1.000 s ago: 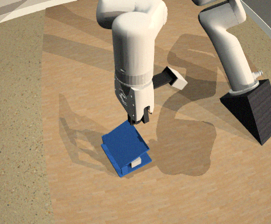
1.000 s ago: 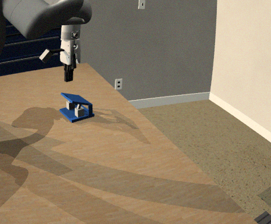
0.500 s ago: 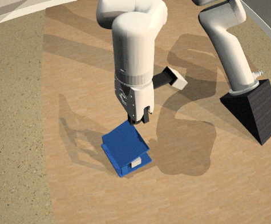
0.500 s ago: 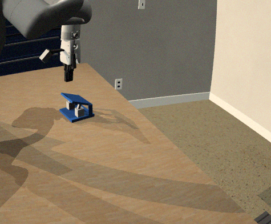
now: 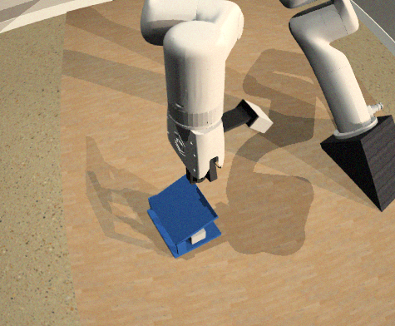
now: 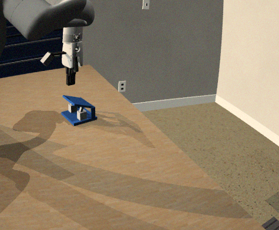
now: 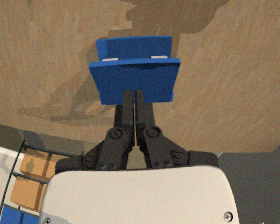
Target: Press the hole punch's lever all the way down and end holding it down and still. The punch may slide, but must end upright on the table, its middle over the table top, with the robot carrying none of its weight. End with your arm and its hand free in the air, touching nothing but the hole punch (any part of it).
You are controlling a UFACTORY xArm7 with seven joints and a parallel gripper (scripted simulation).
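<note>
The blue hole punch lies 4 cm ahead of my hand, 1 cm to the left of it and 12 cm below it.
</note>
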